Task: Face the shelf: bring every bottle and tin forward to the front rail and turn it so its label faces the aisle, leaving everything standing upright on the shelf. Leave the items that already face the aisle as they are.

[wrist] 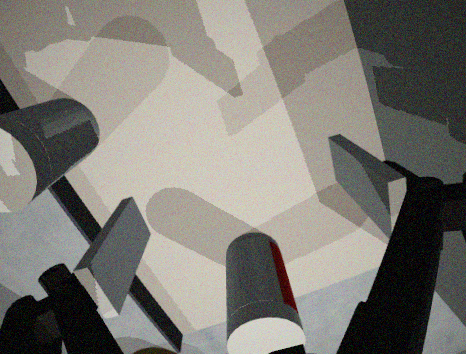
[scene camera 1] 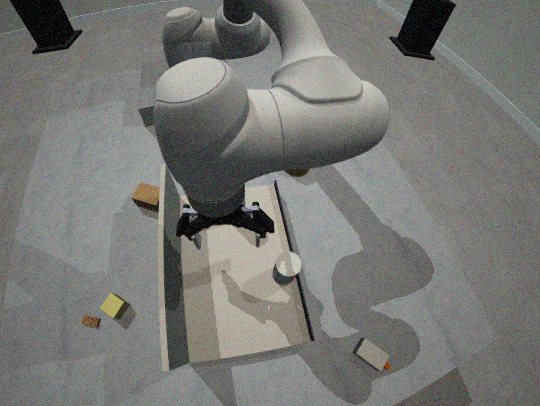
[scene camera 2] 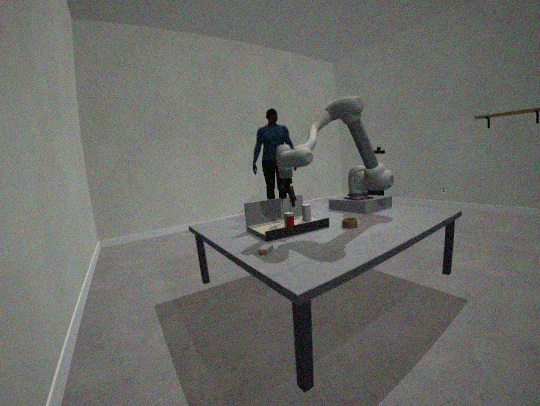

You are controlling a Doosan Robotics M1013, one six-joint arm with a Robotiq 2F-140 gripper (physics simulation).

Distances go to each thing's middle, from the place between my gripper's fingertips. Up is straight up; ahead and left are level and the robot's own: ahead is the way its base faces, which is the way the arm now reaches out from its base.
My hand is 20 mm short of the beige shelf board (scene camera 1: 233,307), 10 mm to the right of it and 110 mm above it. The rest, counted from my hand: shelf back wall (scene camera 1: 174,347): 40 mm ahead, 140 mm to the right, 30 mm below; then white box (scene camera 1: 372,355): 300 mm ahead, 340 mm to the left, 110 mm below; then rail (wrist: 62,191): 10 mm ahead, 160 mm to the left, 100 mm below.
